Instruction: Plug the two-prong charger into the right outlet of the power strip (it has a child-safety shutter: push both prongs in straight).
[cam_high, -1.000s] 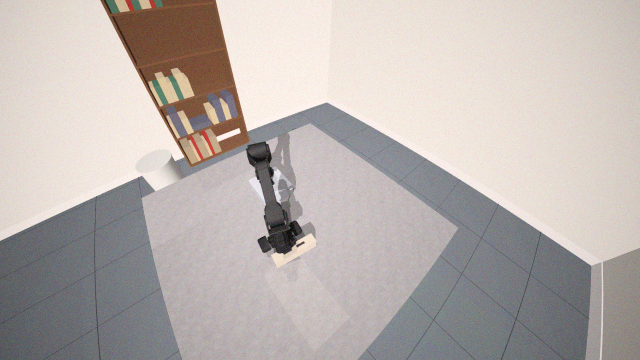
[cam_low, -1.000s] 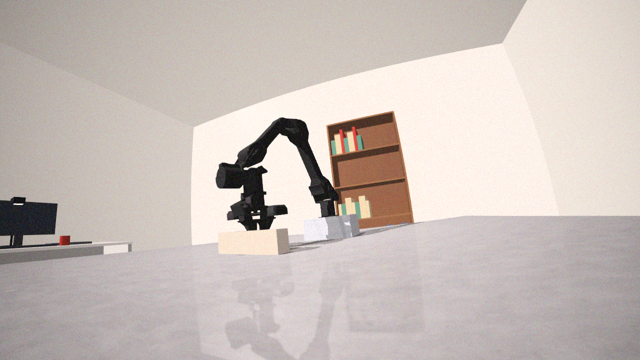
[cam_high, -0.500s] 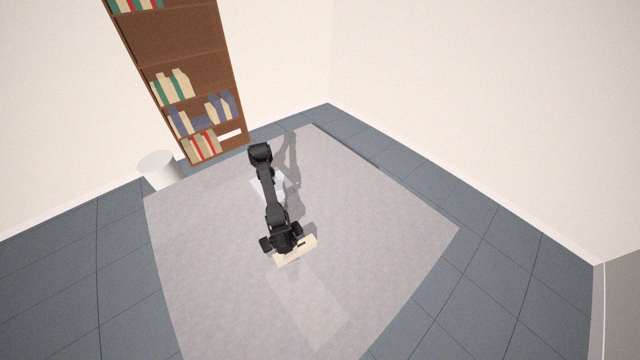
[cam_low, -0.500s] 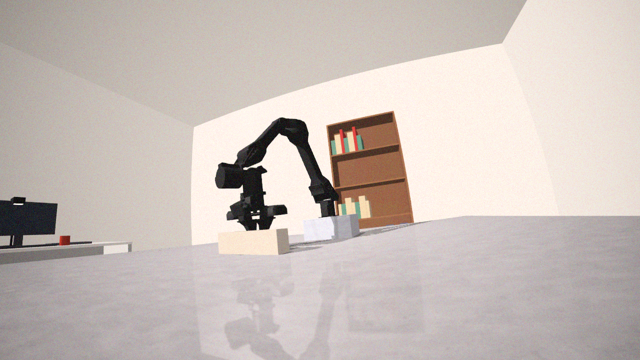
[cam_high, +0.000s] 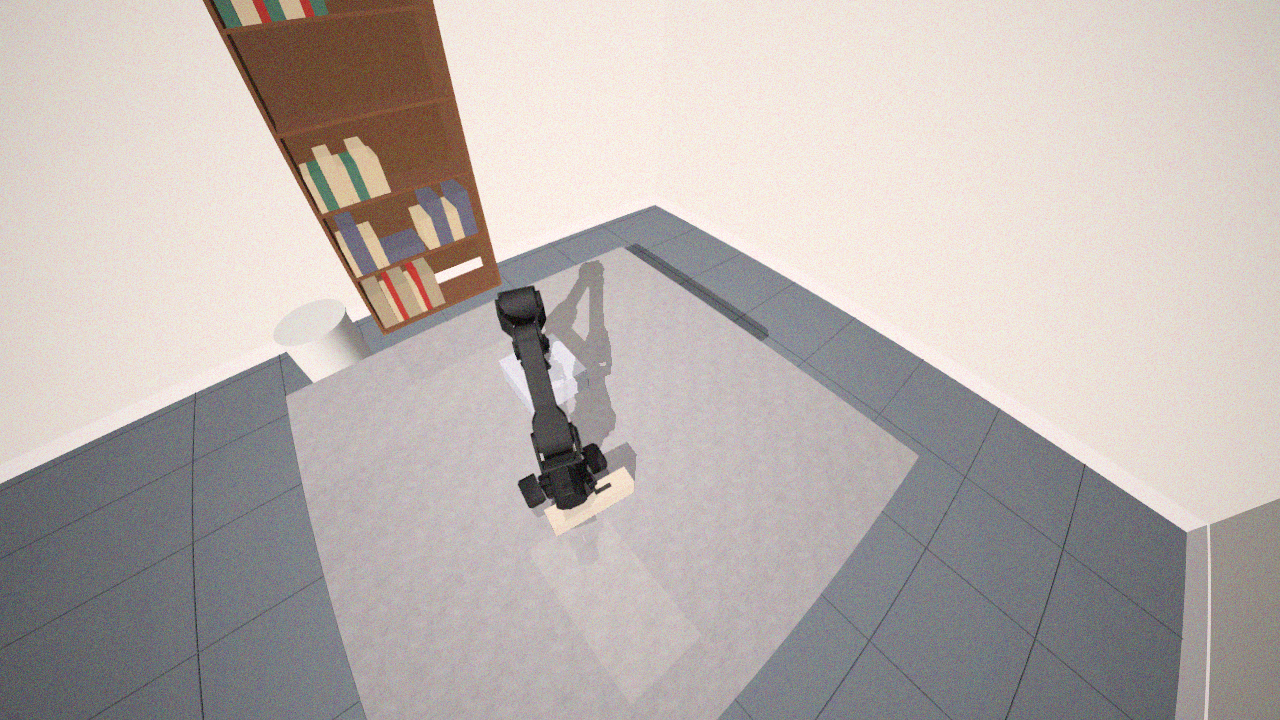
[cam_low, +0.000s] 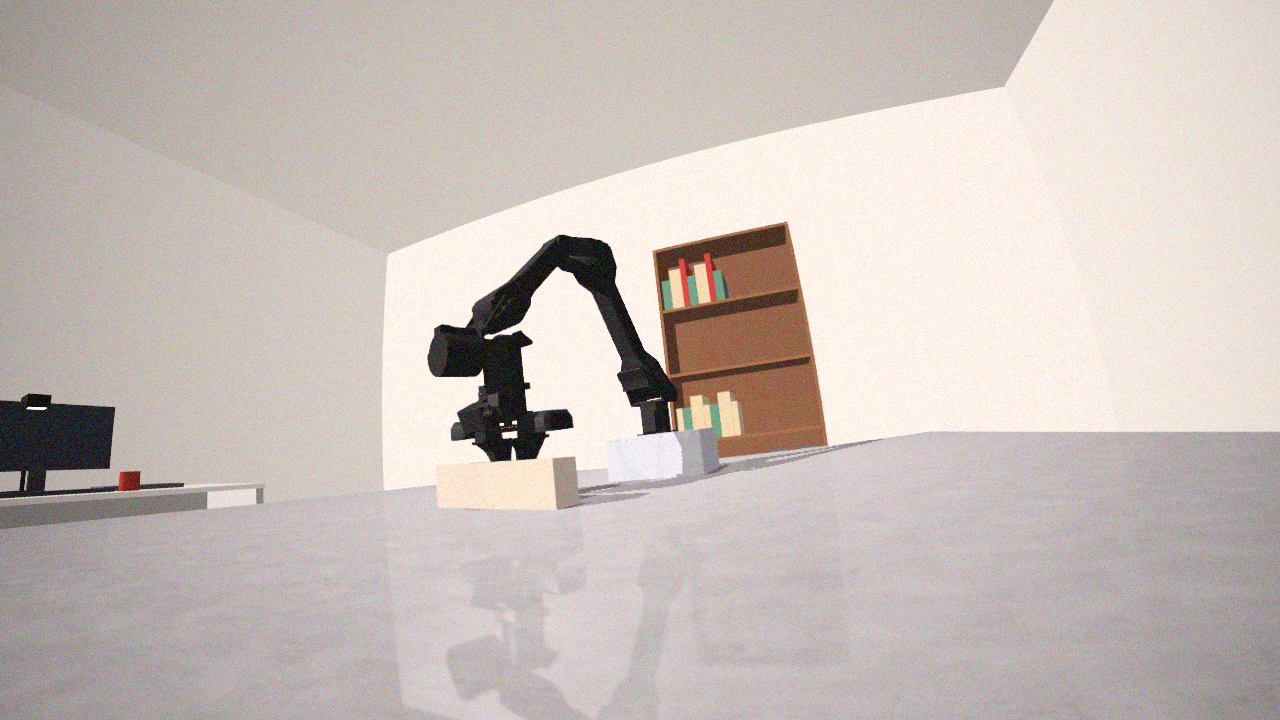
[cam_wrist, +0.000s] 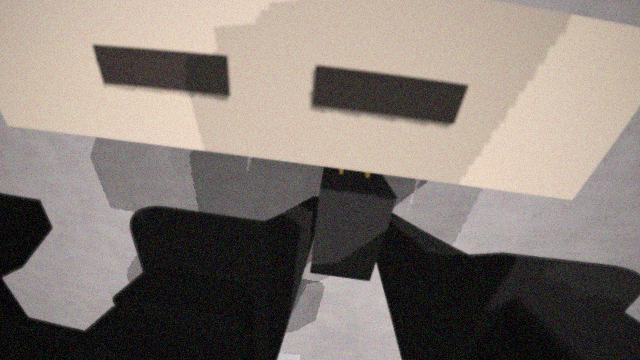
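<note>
Now: the two-prong charger 2 cm ahead of my gripper tip and 1 cm above it.
</note>
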